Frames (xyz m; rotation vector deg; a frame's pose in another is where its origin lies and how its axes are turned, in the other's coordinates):
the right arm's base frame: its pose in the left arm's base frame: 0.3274 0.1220 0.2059 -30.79 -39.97 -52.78
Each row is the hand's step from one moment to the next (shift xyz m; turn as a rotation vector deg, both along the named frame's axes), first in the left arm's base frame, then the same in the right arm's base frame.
Working: the left arm's base frame: its pose in the right arm's base frame: -0.2247 -0.3160 -0.1189 30.79 39.97 52.78

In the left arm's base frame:
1: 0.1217 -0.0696 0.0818 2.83 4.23 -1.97
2: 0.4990 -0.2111 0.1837 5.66 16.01 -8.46
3: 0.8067 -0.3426 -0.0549 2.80 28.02 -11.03
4: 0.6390 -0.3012 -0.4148 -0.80 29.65 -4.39
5: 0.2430 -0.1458 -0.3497 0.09 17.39 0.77
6: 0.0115 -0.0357 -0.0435 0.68 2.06 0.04
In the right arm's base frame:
1: 0.1481 0.0589 -0.0309 -2.51 4.79 0.72
2: 0.4558 0.2974 -0.1762 -12.34 13.95 3.60
3: 0.4775 0.5235 -0.5187 -21.78 17.88 10.99
4: 0.1194 0.4454 -0.6771 -19.23 14.81 17.60
5: -0.0800 0.1773 -0.4059 -8.57 8.75 12.37
6: -0.0085 -0.0028 -0.0567 -0.77 1.62 1.23

